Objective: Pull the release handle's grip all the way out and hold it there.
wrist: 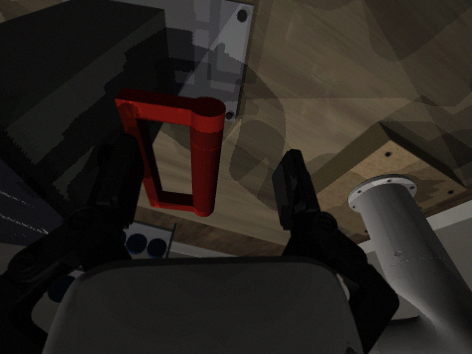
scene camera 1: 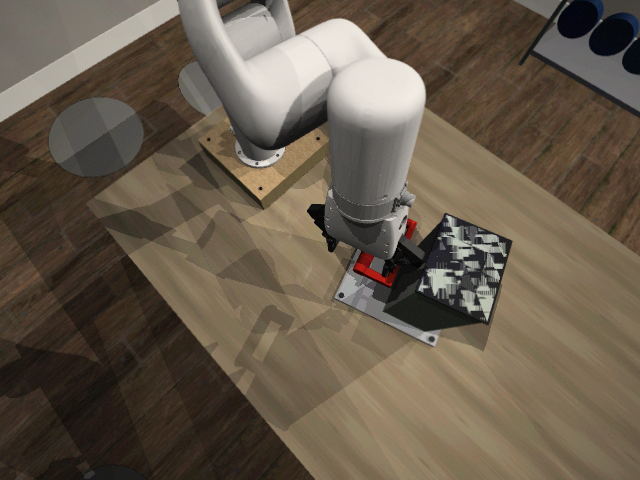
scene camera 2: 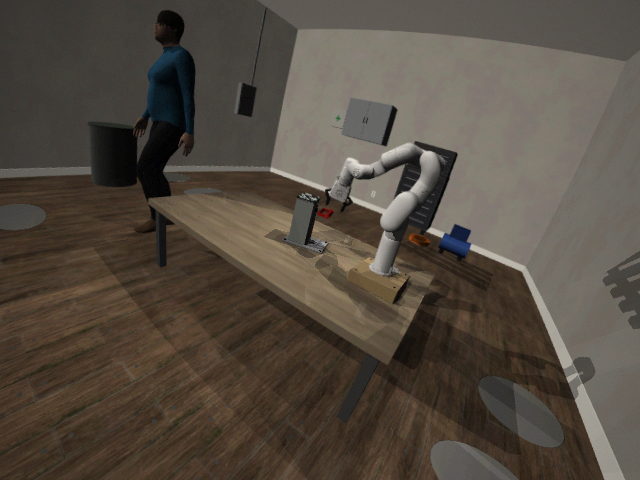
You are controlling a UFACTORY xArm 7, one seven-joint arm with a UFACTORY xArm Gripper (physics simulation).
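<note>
The red release handle (scene camera 1: 380,277) (scene camera 2: 325,212) (wrist: 205,160) is a rectangular frame with a thick round grip bar on the side away from the dark upright box (scene camera 1: 462,268) (scene camera 2: 301,223) (wrist: 75,65). It stands out beside the box, above the table. Any link between handle and box is hidden. My gripper (scene camera 1: 359,259) (scene camera 2: 334,206) (wrist: 214,157) is open, with nothing clamped. In the wrist view the handle shows between the fingers: the left finger overlaps its thin box-side bar, and the right finger is clearly apart from the grip bar.
The box stands on a grey base plate (scene camera 1: 361,305) (scene camera 2: 321,249) (wrist: 232,42) with bolts at its corners, on the wooden table (scene camera 1: 310,361) (scene camera 2: 232,227). The arm's wooden mounting block (scene camera 1: 289,173) (scene camera 2: 374,281) (wrist: 350,175) is on the same table. A person (scene camera 2: 170,93) stands beyond the table's far end.
</note>
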